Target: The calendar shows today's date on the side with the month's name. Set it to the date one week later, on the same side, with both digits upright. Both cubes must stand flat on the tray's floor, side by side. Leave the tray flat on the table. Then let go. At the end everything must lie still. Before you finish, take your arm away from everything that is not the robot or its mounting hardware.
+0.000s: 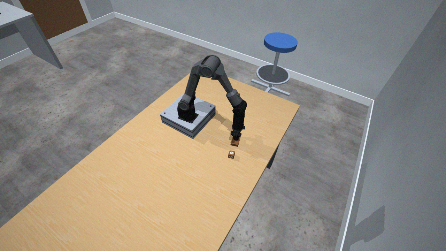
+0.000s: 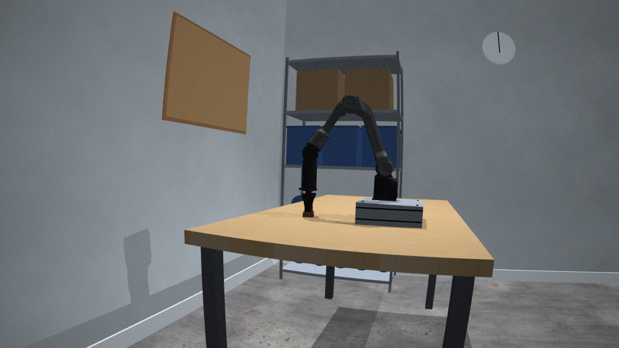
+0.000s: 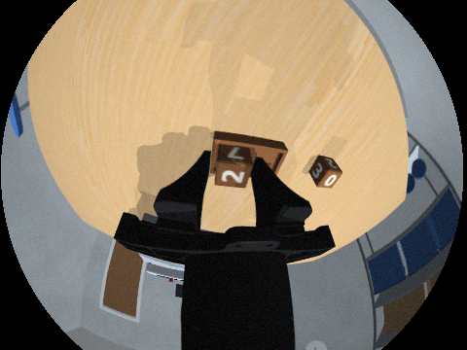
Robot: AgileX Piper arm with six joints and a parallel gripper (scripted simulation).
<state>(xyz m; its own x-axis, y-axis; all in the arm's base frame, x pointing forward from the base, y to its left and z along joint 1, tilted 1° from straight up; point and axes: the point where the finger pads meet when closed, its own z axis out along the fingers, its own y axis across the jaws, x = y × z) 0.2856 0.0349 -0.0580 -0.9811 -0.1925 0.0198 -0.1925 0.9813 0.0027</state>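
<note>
My gripper is now 2 cm to the left of the brown tray and 2 cm above it. The rest, counted from my hand: brown digit cube 12 cm to the right, 2 cm ahead, 1 cm below.
</note>
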